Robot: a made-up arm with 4 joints.
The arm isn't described. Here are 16 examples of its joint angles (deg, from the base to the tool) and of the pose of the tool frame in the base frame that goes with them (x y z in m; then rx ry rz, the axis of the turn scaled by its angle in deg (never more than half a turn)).
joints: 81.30 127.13 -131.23 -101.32
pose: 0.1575 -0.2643 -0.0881 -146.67 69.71 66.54
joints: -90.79 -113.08 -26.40 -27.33
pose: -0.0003 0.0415 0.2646 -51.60 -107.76 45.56
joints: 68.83 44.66 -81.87 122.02
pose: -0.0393 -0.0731 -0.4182 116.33 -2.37 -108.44
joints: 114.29 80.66 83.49 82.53
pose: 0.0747 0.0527 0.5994 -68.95 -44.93 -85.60
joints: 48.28 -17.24 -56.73 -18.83
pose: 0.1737 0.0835 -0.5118 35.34 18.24 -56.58
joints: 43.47 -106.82 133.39 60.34
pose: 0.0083 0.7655 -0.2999 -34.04 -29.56 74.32
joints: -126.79 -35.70 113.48 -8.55
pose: -0.2247 -0.7598 0.1127 101.95 -104.86 -97.12
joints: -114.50 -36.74 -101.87 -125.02
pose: -0.3577 -0.4833 0.7126 109.50 22.26 128.53
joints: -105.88 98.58 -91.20 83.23
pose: 0.0988 -0.1146 0.5738 -92.51 -75.52 -73.28
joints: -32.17 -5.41 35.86 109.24
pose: 0.2658 0.1065 -0.1651 72.64 34.45 18.01
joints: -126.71 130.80 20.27 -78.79
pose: -0.4759 -0.4014 0.3531 -75.19 146.52 -51.26
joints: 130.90 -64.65 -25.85 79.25
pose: -0.0212 0.1090 -0.0929 -114.53 57.97 59.53
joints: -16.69 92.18 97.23 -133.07
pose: -0.1460 0.3476 -0.5372 -39.40 -24.96 88.69
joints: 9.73 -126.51 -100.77 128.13
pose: 0.0112 -0.3019 -0.6937 -70.19 80.31 -42.46
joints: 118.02 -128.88 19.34 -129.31
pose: -0.2466 -0.0123 -0.0796 -27.81 62.47 -112.67
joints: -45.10 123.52 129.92 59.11
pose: 0.2532 0.2232 -0.1763 138.20 96.01 -5.24
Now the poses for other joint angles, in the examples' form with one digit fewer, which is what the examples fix.
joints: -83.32 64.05 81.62 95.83
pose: 0.095 -0.220 -0.427 55.0 74.0 -52.8
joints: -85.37 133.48 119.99 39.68
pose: 0.232 -0.023 -0.310 91.3 71.7 -34.8
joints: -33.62 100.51 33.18 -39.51
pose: -0.314 -0.145 -0.569 -24.8 95.6 29.0
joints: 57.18 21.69 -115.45 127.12
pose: -0.381 -0.174 -0.247 87.8 -65.2 -122.2
